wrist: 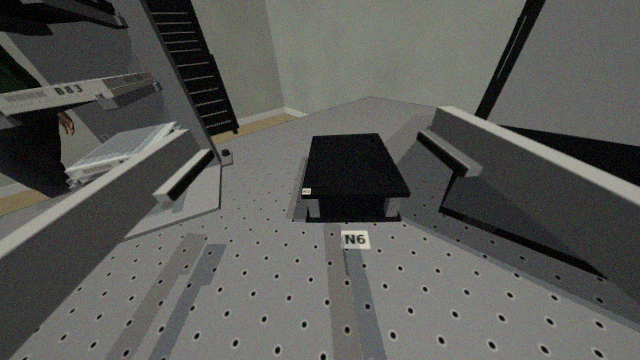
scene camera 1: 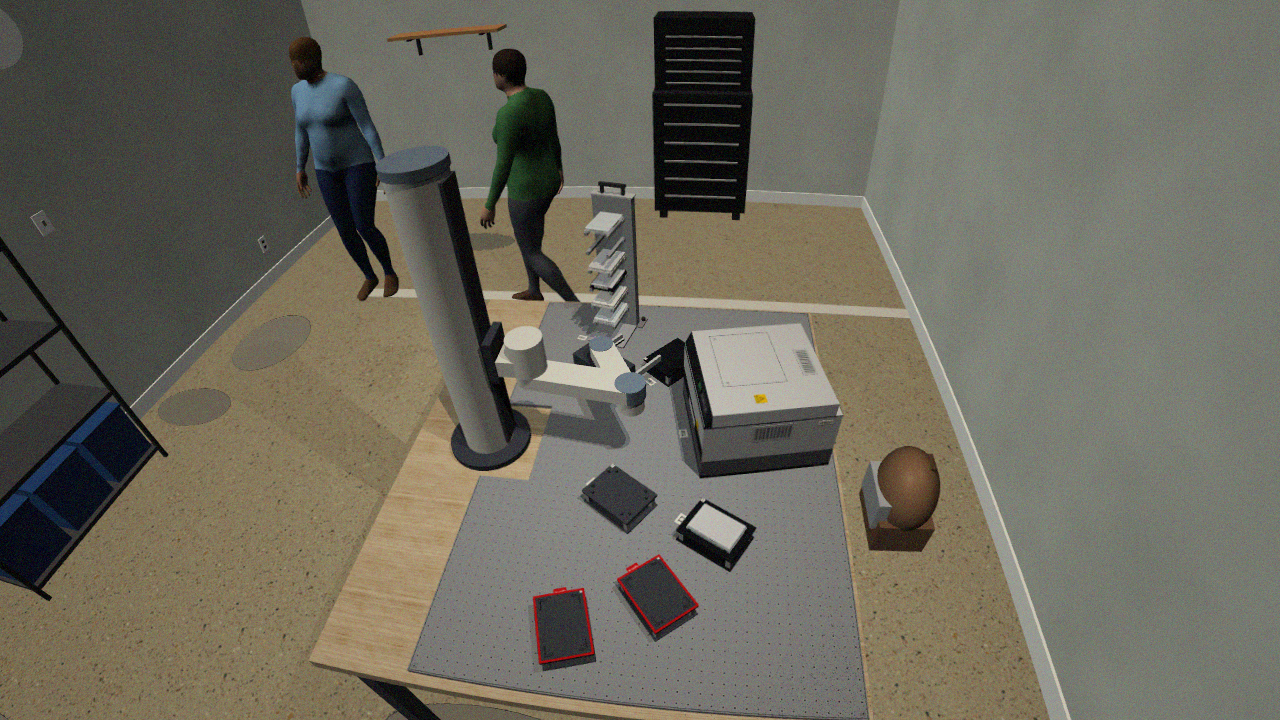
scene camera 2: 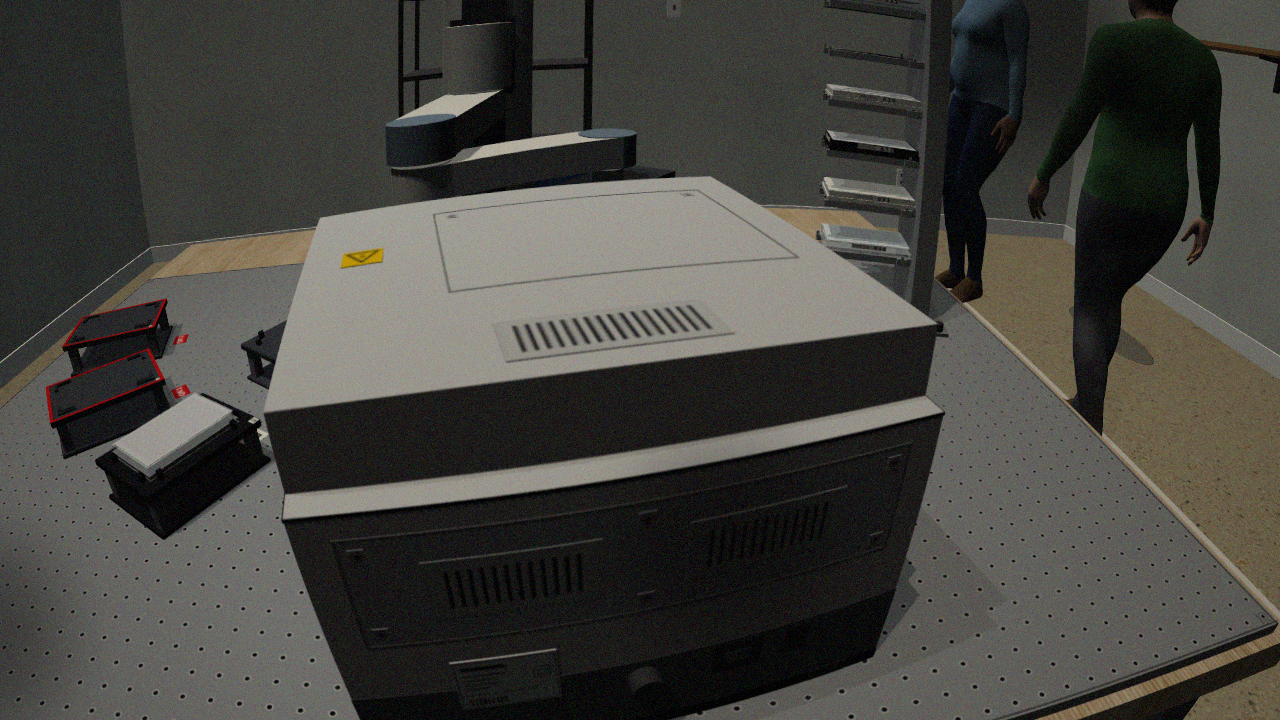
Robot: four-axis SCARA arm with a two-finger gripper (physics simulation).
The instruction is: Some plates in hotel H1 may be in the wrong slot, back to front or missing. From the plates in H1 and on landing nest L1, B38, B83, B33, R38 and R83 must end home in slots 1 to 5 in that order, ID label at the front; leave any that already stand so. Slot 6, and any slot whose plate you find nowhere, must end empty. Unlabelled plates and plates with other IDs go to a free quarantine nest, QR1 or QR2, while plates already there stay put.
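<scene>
Hotel H1 holds plates in its four lowest slots and one at the top; the slot below the top shows no plate. In the wrist view the plate labelled B83 sits above the lowest plate, a clear one whose label is hidden. A black plate sits third from the bottom. A white plate lies on a black nest, its ID unreadable. Two red-rimmed nests bear no plates. My gripper is open and empty, low in front of nest N6, beside H1.
Black nest N6 stands between H1 and the large grey device. Another black nest stands mid-table. The arm's column rises at the left. Two people stand behind the table.
</scene>
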